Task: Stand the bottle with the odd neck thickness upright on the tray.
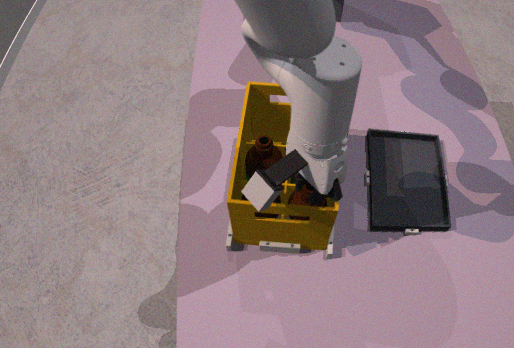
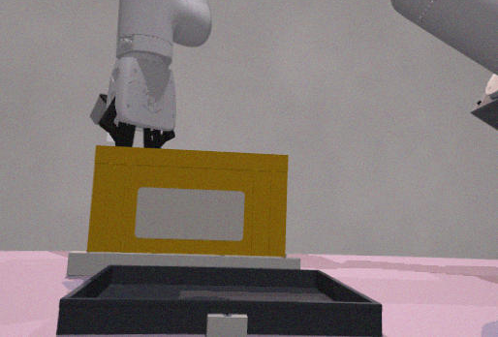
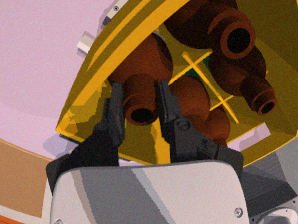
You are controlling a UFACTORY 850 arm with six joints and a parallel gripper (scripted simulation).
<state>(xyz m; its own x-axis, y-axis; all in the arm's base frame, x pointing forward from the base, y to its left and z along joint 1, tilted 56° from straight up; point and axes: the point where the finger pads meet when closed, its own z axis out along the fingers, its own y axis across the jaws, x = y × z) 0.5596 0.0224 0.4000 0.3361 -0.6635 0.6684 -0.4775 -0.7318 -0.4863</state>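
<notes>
Now: the yellow crate 9 cm behind my hand, 7 cm below it and 3 cm to the right of it. Round my hand: tray: 25 cm to the left, 15 cm below, 8 cm behind; then bottle: 17 cm behind, 7 cm below, 3 cm to the left.
</notes>
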